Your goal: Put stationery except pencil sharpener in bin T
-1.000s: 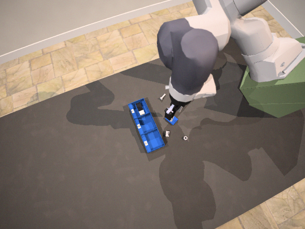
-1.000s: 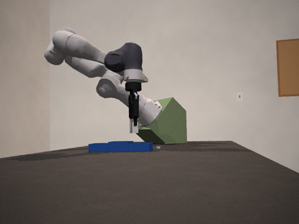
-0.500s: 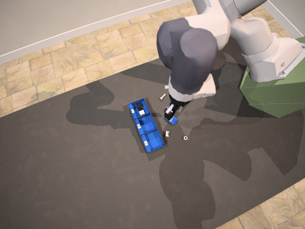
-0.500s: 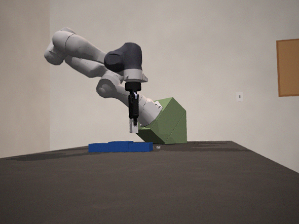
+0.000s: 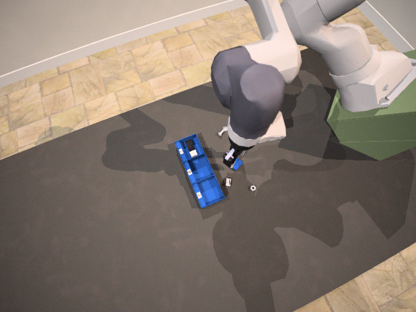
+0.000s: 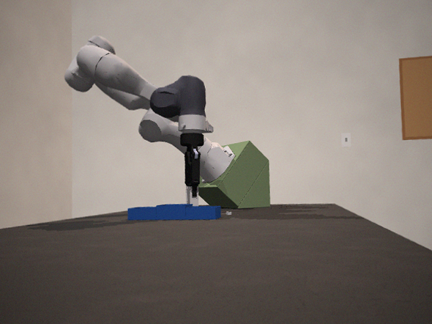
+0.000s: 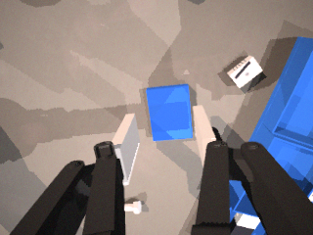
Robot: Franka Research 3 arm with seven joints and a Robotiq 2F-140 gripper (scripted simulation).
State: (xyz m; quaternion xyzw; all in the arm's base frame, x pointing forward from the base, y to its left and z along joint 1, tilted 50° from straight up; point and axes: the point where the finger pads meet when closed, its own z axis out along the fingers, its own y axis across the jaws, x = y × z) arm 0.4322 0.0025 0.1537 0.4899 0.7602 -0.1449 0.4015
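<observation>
The flat blue block lies 5 cm below my hand. Also, from my hand: white bolt (12 cm to the right, 5 cm below, 3 cm behind); then nut (12 cm to the left, 5 cm below, 1 cm ahead); then blue bin (12 cm ahead, 5 cm to the right, 4 cm below).
</observation>
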